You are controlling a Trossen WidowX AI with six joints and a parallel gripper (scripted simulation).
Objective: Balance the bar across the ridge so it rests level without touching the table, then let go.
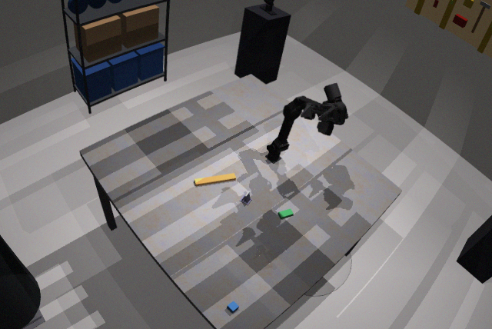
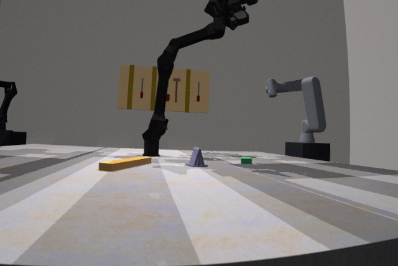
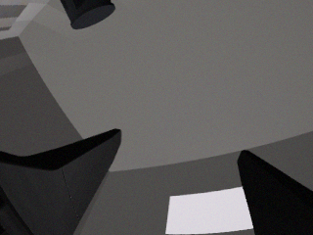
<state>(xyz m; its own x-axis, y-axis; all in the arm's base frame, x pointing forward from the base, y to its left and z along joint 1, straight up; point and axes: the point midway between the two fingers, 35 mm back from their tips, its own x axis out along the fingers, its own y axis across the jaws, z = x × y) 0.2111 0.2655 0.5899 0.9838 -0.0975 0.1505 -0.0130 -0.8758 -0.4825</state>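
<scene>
Right now the orange bar is 59 cm below my gripper tip, 32 cm to the right of it and 11 cm ahead of it. Round my gripper tip: green block 59 cm below, 4 cm to the left, 2 cm behind; blue block 58 cm below, 50 cm ahead, 24 cm to the left.
</scene>
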